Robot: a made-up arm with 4 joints.
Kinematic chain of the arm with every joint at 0, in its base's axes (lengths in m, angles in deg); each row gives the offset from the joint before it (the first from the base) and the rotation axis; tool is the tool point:
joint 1: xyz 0 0 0.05 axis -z
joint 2: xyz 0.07 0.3 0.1 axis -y
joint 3: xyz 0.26 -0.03 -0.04 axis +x
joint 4: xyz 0.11 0.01 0 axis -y
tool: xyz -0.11 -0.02 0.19
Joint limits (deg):
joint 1: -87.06..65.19
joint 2: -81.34..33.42
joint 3: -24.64..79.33
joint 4: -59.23..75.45
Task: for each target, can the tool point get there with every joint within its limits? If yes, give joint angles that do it. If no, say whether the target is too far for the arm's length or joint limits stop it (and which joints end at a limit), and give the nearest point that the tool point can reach.
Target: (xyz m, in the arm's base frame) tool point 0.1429 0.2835 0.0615
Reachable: yes | joints -28.03 -43.48 35.16 21.38
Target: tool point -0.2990 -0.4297 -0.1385
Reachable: no: joint limits stop it (at a limit: joint 1, joint 2, joint 4) | nearest point -0.2706 0.0093 -0.0216 | short by 0.455 m
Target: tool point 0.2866 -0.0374 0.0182
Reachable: yes | joints 30.66 -42.02 61.60 8.35
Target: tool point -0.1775 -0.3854 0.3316
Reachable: no: joint limits stop it (at a limit: joint 1, joint 2, joint 3) | nearest point 0.1989 -0.2984 0.3260 | short by 0.386 m
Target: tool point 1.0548 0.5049 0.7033
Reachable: no: too far | nearest point 0.5398 0.2584 0.4120 | short by 0.641 m
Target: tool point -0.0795 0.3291 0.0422
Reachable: yes | joints -48.20 -19.54 49.31 65.16
